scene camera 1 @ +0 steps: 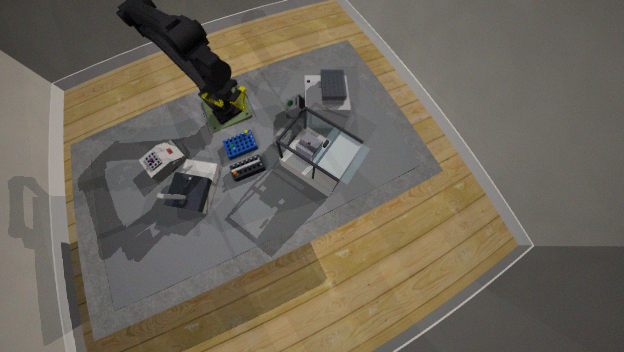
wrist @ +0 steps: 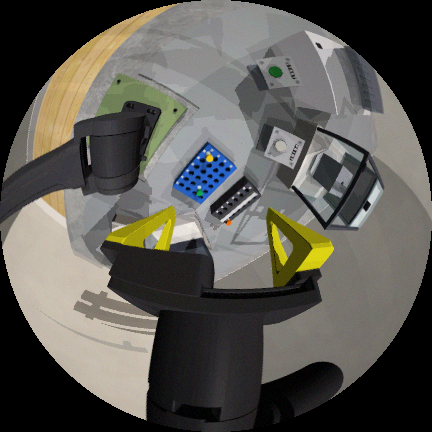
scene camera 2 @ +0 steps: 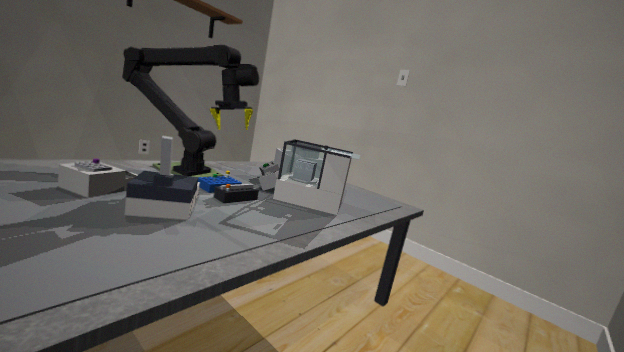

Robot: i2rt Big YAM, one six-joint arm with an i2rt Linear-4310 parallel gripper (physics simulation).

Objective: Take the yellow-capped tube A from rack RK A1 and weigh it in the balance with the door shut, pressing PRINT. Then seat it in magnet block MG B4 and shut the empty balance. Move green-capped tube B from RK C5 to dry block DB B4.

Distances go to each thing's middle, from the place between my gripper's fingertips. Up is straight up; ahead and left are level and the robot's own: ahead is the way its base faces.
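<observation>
From my hand, the PRINT button box (wrist: 278, 144) is 140 mm ahead of it, 110 mm to the left of it and 170 mm below it. There's also the glass-box balance (scene camera 1: 297, 144), which is 290 mm ahead of my hand, 160 mm to the left of it and 100 mm below it. The dark lid block (scene camera 1: 333, 87) is 100 mm ahead of my hand, 370 mm to the left of it and 30 mm below it, and the grey heater block unit (wrist: 329, 84) is 90 mm ahead of my hand, 360 mm to the left of it and 120 mm below it.
</observation>
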